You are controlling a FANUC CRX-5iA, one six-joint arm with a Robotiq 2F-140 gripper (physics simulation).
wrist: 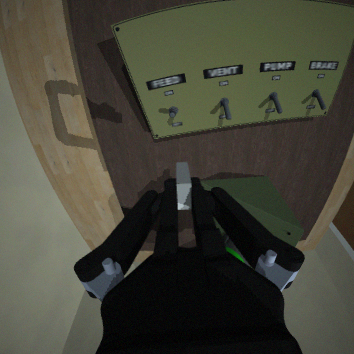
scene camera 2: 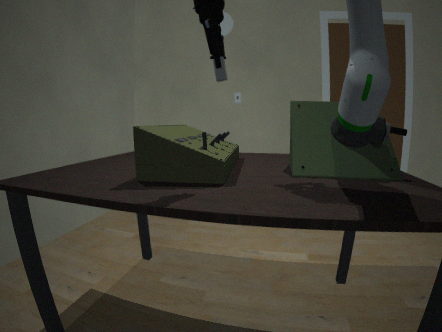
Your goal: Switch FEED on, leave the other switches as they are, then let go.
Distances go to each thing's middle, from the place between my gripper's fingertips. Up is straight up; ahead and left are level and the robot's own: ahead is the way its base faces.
Now: the olive switch panel [scene camera 2: 163, 153] 21 cm below my hand, 16 cm ahead of it and 13 cm to the right of it.
